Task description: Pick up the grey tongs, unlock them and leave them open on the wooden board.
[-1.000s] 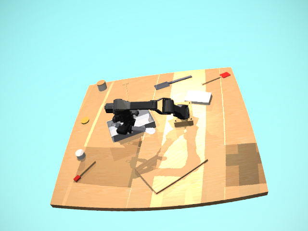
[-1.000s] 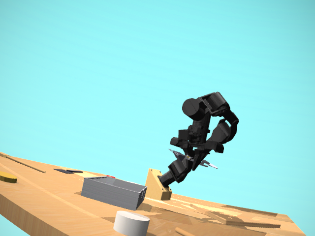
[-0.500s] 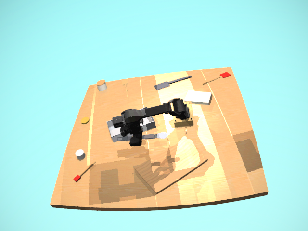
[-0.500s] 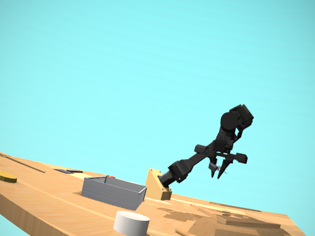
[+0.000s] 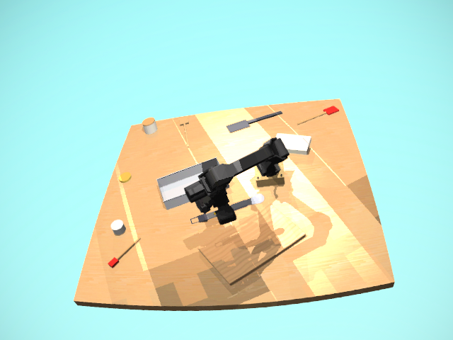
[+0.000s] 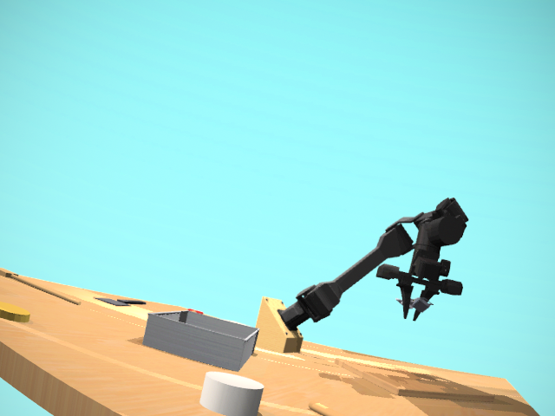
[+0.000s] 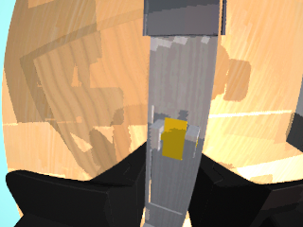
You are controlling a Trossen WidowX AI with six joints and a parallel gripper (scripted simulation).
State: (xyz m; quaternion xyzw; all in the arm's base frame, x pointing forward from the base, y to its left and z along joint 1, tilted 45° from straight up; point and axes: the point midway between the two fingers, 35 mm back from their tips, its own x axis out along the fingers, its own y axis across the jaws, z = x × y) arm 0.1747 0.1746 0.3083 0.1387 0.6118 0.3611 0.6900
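The wooden board lies 80 mm behind my gripper tip, 20 mm to the left of it and 130 mm below it. The rest, counted from my gripper tip: roasting tin: 190 mm ahead, 340 mm to the right, 110 mm below; white cylinder: 520 mm ahead, 100 mm to the right, 120 mm below; yellow lock piece: 20 mm ahead, 10 mm to the left, 40 mm above.
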